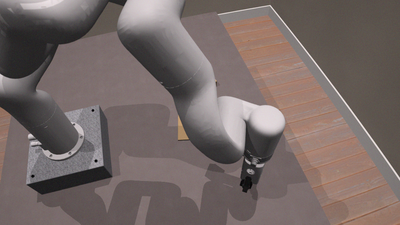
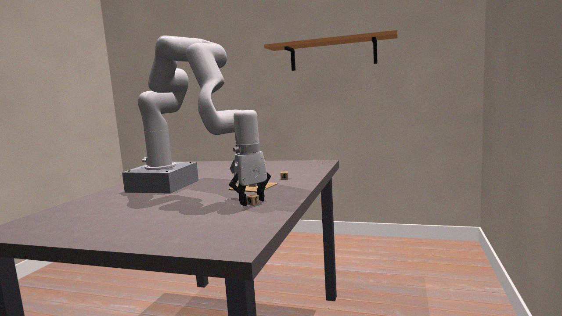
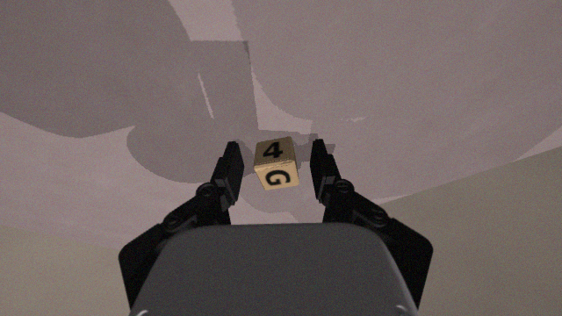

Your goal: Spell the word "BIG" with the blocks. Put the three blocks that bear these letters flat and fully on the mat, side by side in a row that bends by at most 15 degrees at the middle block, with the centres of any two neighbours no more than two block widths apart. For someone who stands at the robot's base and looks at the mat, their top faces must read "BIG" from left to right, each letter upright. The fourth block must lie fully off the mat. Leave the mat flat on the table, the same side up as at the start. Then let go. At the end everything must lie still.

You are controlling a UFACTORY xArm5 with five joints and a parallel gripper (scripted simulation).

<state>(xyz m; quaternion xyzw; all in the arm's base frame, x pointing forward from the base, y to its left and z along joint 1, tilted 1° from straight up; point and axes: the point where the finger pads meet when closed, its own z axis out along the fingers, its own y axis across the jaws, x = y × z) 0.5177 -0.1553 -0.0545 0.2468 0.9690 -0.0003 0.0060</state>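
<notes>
The G block lies 10 mm below my hand. From my hand the other things lie so: tan mat: 210 mm to the left, 110 mm behind, 20 mm below; B block: 260 mm to the left, 120 mm behind.
</notes>
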